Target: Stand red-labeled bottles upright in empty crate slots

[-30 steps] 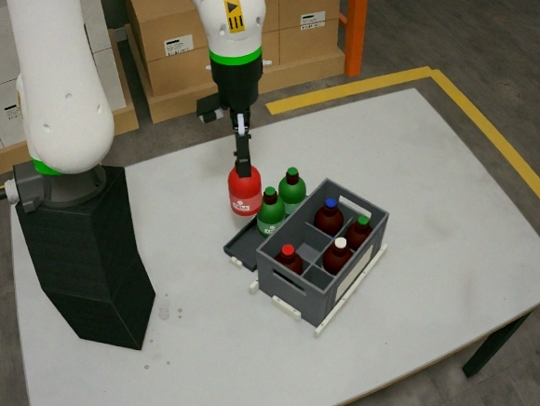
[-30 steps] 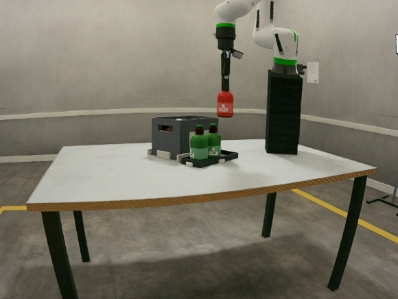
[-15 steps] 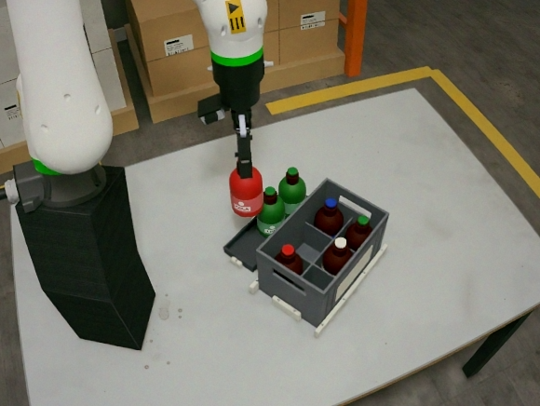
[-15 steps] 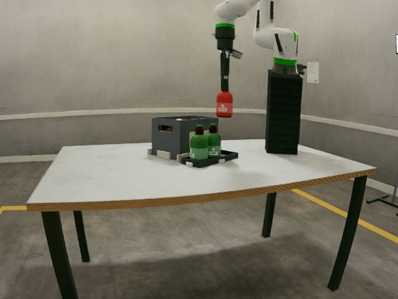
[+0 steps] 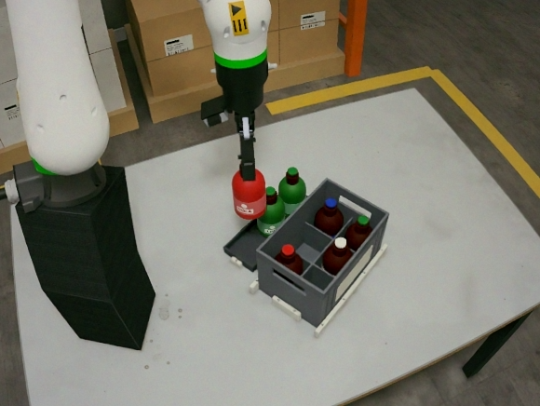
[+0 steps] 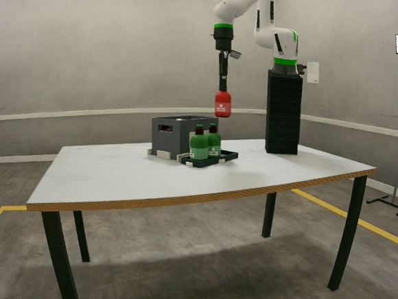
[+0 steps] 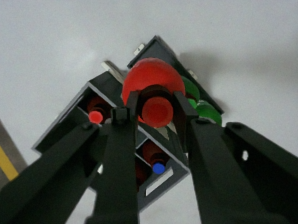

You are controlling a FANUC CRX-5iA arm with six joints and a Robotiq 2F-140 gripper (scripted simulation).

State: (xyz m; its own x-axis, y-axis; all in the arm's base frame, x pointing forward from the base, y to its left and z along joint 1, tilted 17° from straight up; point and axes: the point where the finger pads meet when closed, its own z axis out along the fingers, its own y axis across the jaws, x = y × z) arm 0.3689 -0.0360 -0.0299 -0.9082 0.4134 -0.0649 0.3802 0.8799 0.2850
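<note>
Right now my hand is 8 cm above the red-labeled bottle. Round my hand: dark tray: 33 cm below, 8 cm ahead, 5 cm to the left; grey crate: 26 cm below, 13 cm to the right, 12 cm ahead.
</note>
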